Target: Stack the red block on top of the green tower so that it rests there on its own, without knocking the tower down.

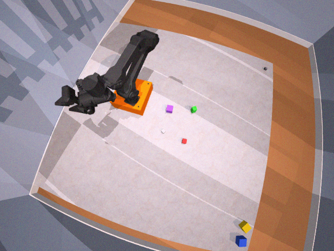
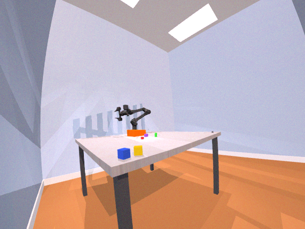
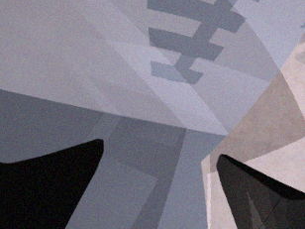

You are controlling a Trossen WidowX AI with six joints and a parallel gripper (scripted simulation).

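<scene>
Now: the red block 500 mm ahead of my gripper tip, 290 mm below it and 160 mm to the left of it. Round my gripper tip: tiny white cube (370 mm ahead, 290 mm below, 160 mm to the left); yellow block (1010 mm ahead, 280 mm below, 100 mm to the right); purple block (350 mm ahead, 290 mm to the left, 280 mm below).
</scene>
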